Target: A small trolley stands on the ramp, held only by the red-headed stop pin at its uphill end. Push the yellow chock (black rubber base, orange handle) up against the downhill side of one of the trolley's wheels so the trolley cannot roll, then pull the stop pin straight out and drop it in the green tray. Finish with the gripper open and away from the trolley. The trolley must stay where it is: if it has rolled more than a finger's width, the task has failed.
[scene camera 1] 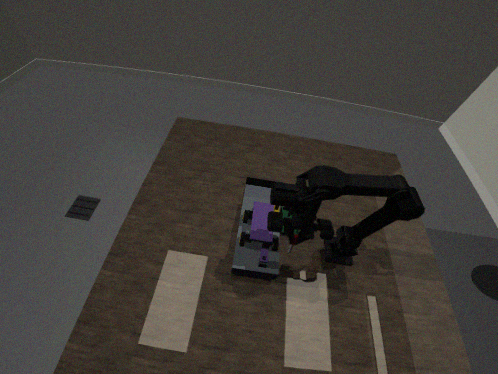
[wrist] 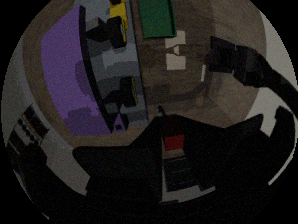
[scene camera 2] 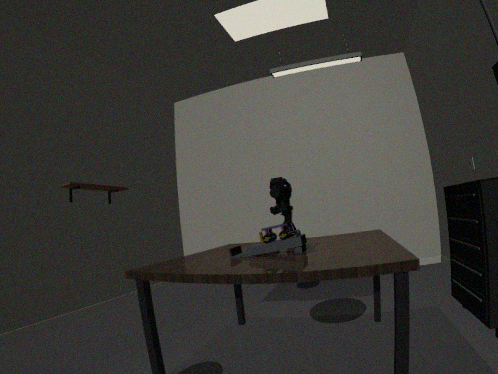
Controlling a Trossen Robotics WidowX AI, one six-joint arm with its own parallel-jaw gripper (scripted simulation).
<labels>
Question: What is my gripper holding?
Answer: A red-headed stop pin.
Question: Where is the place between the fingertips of my gripper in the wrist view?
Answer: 165,119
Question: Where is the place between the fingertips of my gripper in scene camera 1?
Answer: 292,243
</labels>
